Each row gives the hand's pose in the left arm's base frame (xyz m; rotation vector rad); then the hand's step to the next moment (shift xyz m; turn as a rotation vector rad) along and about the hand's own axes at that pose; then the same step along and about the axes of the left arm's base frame.
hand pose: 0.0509 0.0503 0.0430 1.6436 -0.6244 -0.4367
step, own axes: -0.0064 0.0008 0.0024 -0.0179 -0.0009 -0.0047
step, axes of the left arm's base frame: -0.0066 0.0020 0.0000 -0.0110 0.0149 -0.0012
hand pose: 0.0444 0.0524 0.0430 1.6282 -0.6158 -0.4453
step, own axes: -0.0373 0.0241 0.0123 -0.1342 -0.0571 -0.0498
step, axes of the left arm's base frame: -0.0400 0.0117 0.0198 -0.0666 0.1268 -0.0569
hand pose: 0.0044 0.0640 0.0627 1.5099 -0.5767 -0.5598
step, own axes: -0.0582 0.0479 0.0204 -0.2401 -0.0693 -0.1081
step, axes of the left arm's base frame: -0.0578 0.0229 0.0473 -0.1070 0.2408 -0.0686
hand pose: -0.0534 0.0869 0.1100 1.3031 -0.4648 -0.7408
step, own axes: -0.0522 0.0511 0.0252 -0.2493 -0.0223 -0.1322
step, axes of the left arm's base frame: -0.0418 0.0246 0.0602 -0.0861 0.2682 -0.0275
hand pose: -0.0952 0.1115 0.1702 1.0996 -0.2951 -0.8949
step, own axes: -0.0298 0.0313 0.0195 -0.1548 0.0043 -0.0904
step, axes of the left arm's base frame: -0.0158 0.0148 0.0422 -0.0397 0.1748 -0.0052
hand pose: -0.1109 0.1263 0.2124 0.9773 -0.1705 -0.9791
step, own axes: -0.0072 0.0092 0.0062 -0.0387 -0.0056 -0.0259
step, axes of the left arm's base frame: -0.0017 0.0034 0.0127 -0.0123 0.0445 -0.0083
